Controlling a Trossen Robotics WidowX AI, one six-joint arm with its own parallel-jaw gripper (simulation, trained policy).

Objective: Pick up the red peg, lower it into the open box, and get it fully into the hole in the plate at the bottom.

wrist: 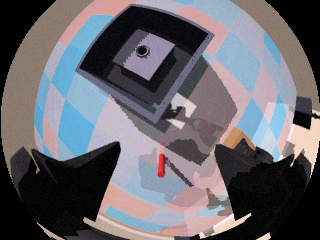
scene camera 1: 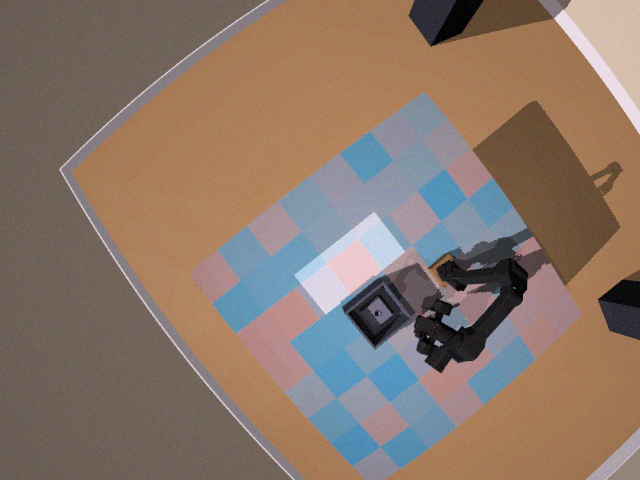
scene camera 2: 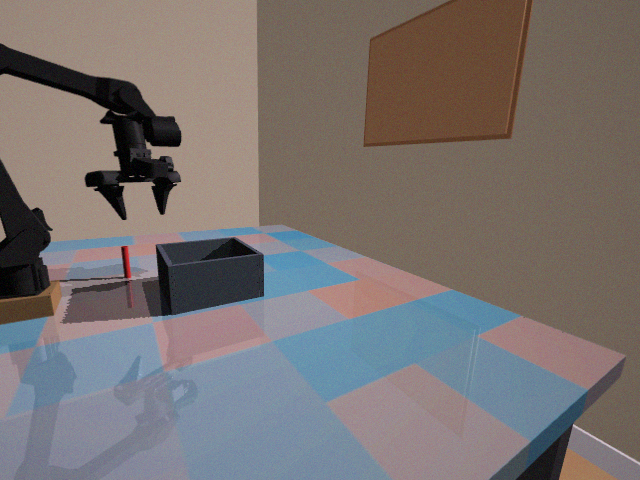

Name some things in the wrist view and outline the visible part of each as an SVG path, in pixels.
My gripper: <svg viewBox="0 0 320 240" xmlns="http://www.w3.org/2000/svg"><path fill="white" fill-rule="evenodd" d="M216 144L215 157L219 165L217 168L220 168L221 177L227 187L235 221L249 213L251 216L235 228L200 240L257 240L265 233L272 237L299 204L311 179L311 161L304 153L300 153L292 164L295 159L295 153L292 153L291 156L288 155L276 163L267 164L243 155L233 148L225 147L224 144ZM120 141L64 161L52 159L37 149L31 149L32 156L35 157L33 161L27 149L21 147L20 151L11 157L11 177L17 195L33 219L41 227L64 240L131 240L113 236L84 223L84 217L96 221L105 189L108 188L109 180L115 172L113 169L119 160Z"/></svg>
A dark box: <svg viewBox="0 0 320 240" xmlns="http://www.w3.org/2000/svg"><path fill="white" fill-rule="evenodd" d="M129 4L101 29L84 52L75 72L156 124L215 35L176 13L152 8L149 5ZM136 29L149 32L176 45L173 49L175 53L161 69L159 77L156 77L152 85L112 61Z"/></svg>
